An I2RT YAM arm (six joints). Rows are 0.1 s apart.
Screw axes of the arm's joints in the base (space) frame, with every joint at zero. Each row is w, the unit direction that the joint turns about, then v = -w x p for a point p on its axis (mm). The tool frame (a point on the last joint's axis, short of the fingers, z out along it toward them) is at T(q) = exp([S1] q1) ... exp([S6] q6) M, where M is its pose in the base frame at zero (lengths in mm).
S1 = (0, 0, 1, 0, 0, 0)
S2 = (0, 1, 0, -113.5, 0, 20)
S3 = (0, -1, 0, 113.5, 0, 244)
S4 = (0, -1, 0, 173.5, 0, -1)
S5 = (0, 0, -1, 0, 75, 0)
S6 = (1, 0, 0, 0, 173.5, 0)
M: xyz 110.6 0 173.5 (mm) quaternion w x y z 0.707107 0 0.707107 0
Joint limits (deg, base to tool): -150..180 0..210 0..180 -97..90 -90..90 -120..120
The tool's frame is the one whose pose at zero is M.
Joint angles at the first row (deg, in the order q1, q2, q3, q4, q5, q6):
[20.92, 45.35, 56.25, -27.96, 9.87, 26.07]
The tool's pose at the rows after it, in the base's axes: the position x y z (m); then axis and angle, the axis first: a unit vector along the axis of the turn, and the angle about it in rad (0 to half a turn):
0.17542, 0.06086, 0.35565, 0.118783, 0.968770, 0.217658, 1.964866
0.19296, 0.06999, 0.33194, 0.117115, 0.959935, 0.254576, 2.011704
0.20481, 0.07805, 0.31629, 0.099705, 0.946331, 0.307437, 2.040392
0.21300, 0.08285, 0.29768, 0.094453, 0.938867, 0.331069, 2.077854
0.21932, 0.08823, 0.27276, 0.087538, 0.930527, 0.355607, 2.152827
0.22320, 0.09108, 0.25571, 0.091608, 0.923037, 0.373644, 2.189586
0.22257, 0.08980, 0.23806, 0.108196, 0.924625, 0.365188, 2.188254
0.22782, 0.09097, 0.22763, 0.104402, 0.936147, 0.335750, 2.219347
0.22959, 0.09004, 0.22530, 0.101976, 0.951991, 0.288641, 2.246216
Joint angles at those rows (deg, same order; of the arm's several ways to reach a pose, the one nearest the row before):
[20.91, 48.03, 53.02, -23.81, 9.32, 28.22]
[20.91, 51.26, 48.76, -17.14, 5.64, 30.85]
[20.91, 53.81, 45.57, -10.14, 0.31, 32.72]
[20.85, 56.06, 42.43, -5.22, -2.62, 34.21]
[20.91, 58.86, 38.78, -0.79, -6.66, 36.26]
[20.92, 60.96, 36.02, 3.61, -8.72, 38.21]
[20.92, 61.85, 32.54, 7.52, -7.13, 39.10]
[20.87, 64.48, 32.82, 6.47, -6.17, 37.52]
[20.91, 65.42, 34.47, 1.56, -3.47, 35.17]

